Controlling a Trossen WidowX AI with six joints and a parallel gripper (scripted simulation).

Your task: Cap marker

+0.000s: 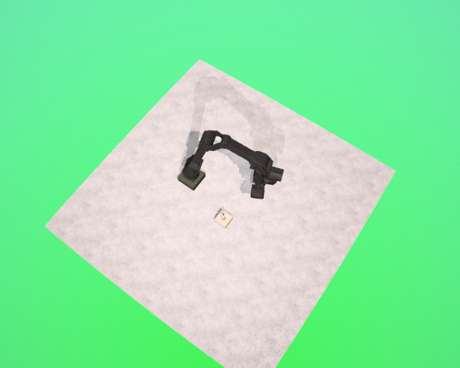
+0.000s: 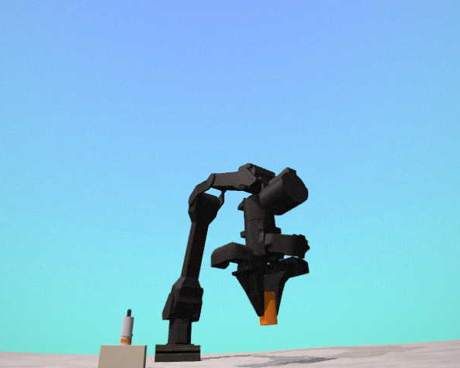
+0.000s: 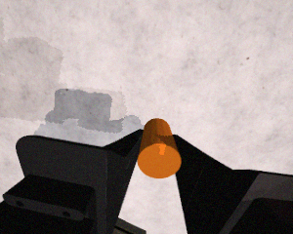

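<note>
Right now my gripper tip is 7 cm past the tan holder block, 21 cm to the left of it and 5 cm above it. Also, from my gripper tip: orange cap: 1 cm above.
</note>
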